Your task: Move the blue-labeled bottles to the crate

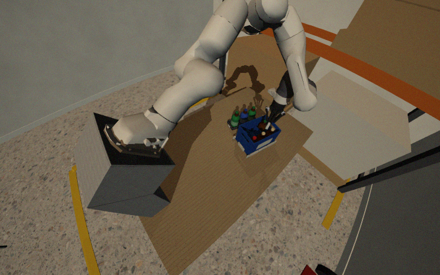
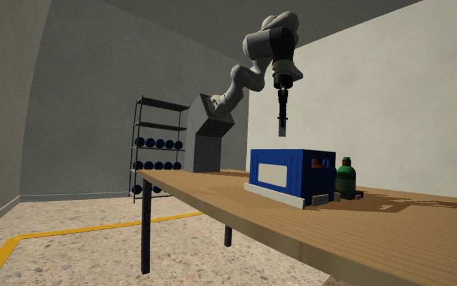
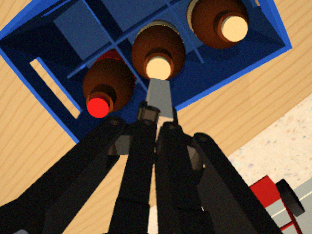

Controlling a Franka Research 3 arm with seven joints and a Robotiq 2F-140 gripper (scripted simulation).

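My hand is 14 cm short of the blue-labeled bottle, 23 cm to the right of it and 18 cm above it. From my hand the other things lie so: dark tray (14 cm ahead, 23 cm to the left, 25 cm below); then crate (2 cm ahead, 4 cm to the left, 18 cm below).
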